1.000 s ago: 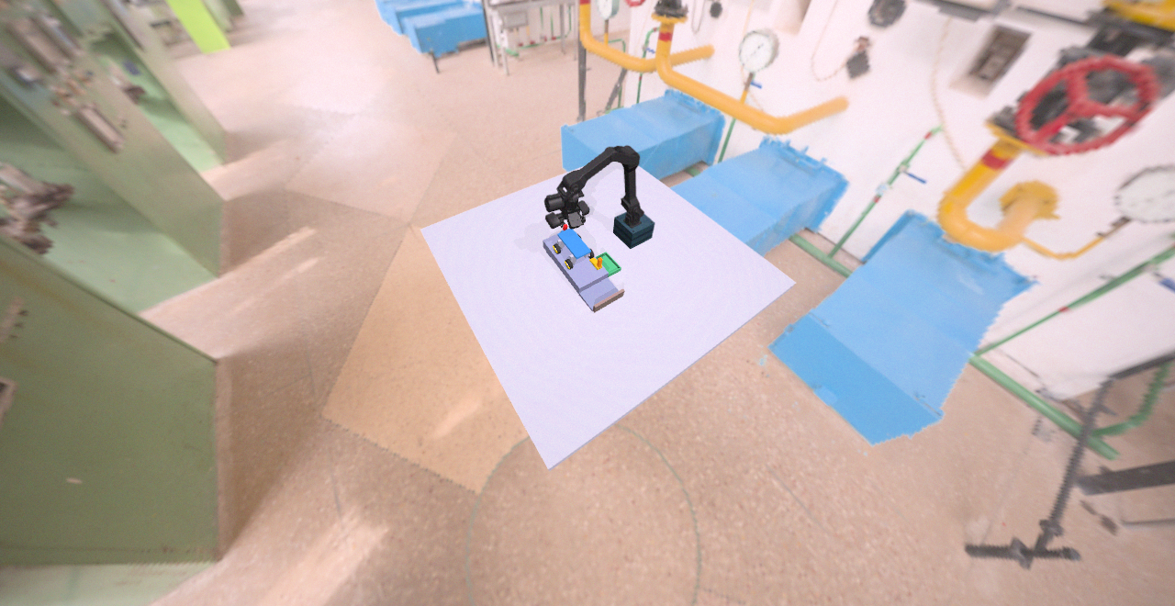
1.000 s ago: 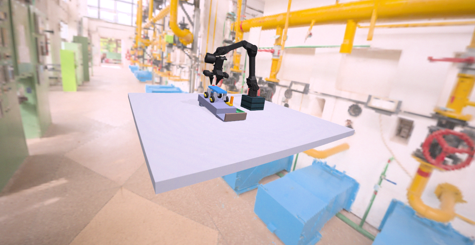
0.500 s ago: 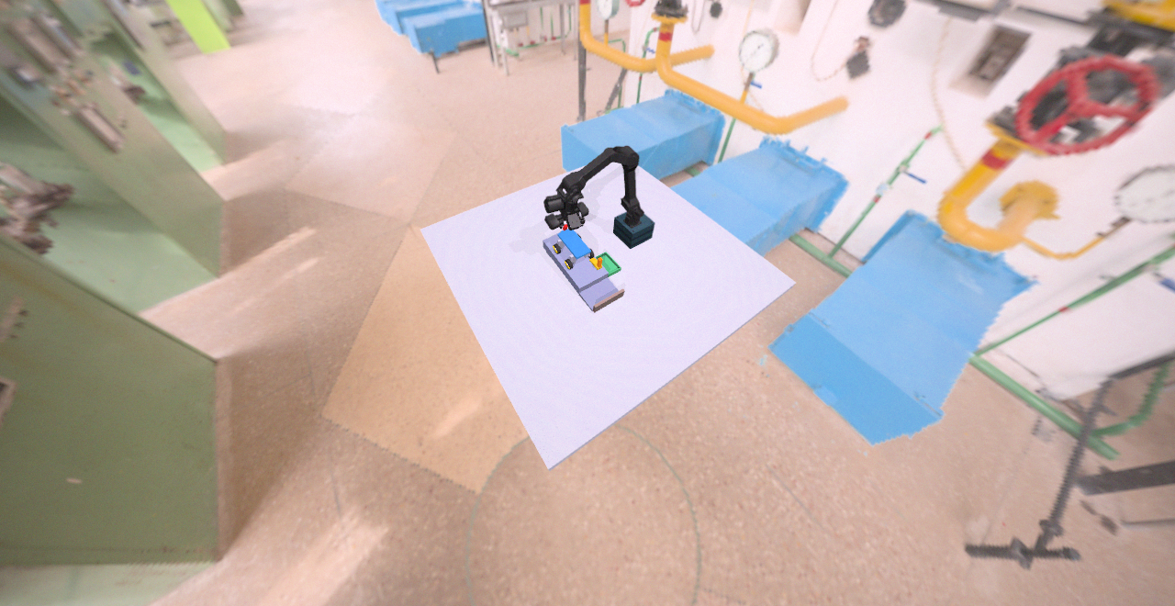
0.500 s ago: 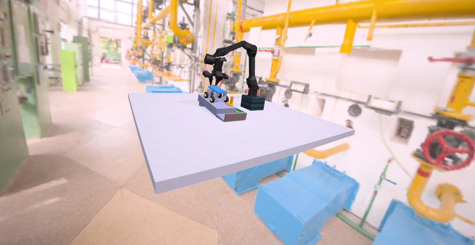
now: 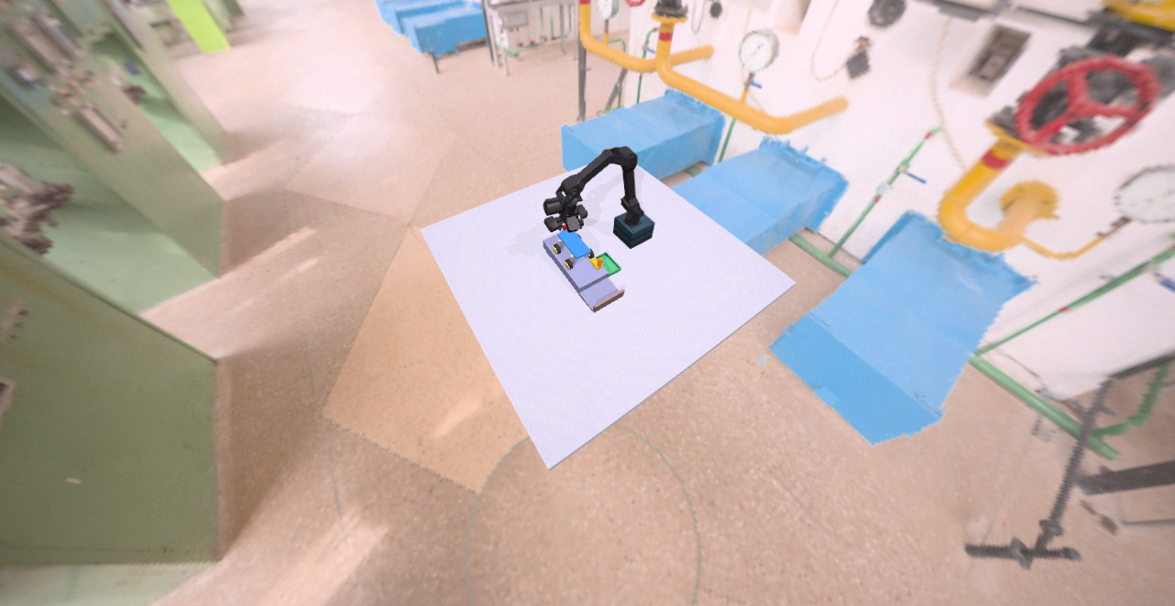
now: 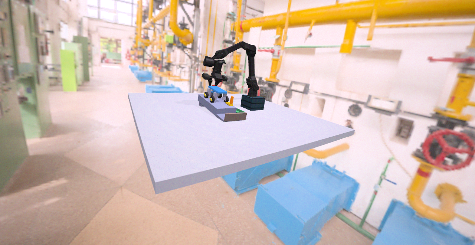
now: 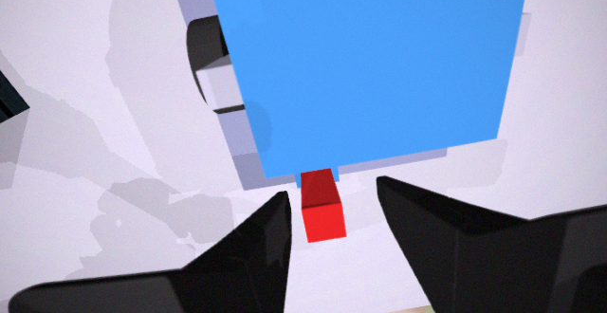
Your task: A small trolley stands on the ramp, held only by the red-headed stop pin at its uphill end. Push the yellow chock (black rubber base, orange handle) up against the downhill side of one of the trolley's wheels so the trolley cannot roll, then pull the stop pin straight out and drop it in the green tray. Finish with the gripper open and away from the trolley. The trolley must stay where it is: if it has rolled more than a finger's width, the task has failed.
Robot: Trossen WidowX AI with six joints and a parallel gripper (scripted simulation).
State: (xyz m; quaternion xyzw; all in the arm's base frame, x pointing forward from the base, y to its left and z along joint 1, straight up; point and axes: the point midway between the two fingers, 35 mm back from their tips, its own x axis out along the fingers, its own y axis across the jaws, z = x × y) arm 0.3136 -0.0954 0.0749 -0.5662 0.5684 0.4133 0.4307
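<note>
The red-headed stop pin is 10 mm behind my gripper tip and 20 mm below it. The rest, counted from my gripper tip: grey ramp 20 mm ahead, 110 mm to the left, 100 mm below; blue-decked trolley 20 mm ahead, 100 mm to the left, 30 mm below; yellow chock 40 mm behind, 200 mm to the left, 60 mm below.
</note>
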